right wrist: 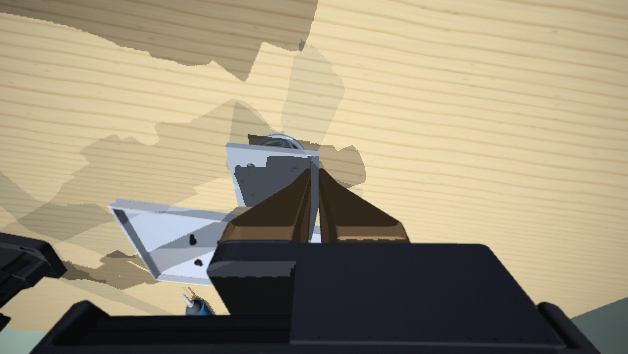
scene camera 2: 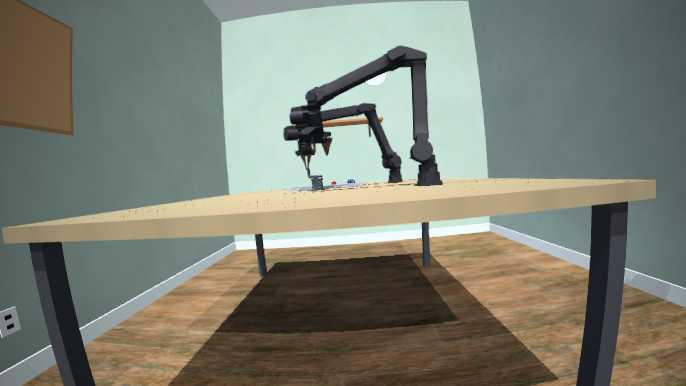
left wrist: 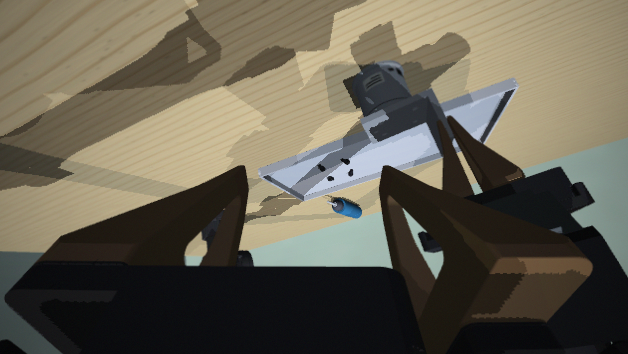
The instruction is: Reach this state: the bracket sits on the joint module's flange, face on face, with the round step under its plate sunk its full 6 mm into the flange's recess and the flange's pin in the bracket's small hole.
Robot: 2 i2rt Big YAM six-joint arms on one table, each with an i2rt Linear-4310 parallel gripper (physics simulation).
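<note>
My right gripper is shut on the thin upright wall of the grey L-shaped bracket. The bracket's flat plate lies over the dark joint module, whose round top edge just shows behind the plate in the right wrist view. In the scene view the right gripper hangs straight above the module. Whether the plate lies flush on the flange I cannot tell; the pin and small hole are hidden. My left gripper is open and empty, held higher beside the right one.
A shallow grey tray lies beside the module with several small black screws in it. A blue-handled tool lies near the tray's edge. A red thing sits on the table by the tray.
</note>
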